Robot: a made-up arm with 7 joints. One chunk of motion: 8 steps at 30 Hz.
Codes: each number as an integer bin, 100 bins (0 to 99) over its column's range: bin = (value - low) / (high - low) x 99, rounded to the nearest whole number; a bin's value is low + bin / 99 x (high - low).
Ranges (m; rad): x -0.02..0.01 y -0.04..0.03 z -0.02..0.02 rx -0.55..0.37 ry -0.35..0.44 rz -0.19..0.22
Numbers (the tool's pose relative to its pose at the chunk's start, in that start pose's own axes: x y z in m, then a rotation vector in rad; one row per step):
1: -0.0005 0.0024 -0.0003 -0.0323 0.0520 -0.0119
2: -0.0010 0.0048 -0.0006 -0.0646 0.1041 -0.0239
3: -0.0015 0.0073 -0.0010 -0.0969 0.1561 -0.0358
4: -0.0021 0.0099 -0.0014 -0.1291 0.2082 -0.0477
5: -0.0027 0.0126 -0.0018 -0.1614 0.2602 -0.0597
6: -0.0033 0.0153 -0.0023 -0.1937 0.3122 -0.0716
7: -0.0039 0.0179 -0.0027 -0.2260 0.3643 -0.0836
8: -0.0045 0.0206 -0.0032 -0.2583 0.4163 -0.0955
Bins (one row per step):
1: 64 60 49 56 50 43
2: 63 63 48 52 57 40
3: 61 67 47 49 63 37
4: 59 71 46 45 70 34
5: 57 74 45 42 76 31
6: 55 78 44 38 83 29
7: 53 82 43 35 90 26
8: 51 86 42 31 96 23

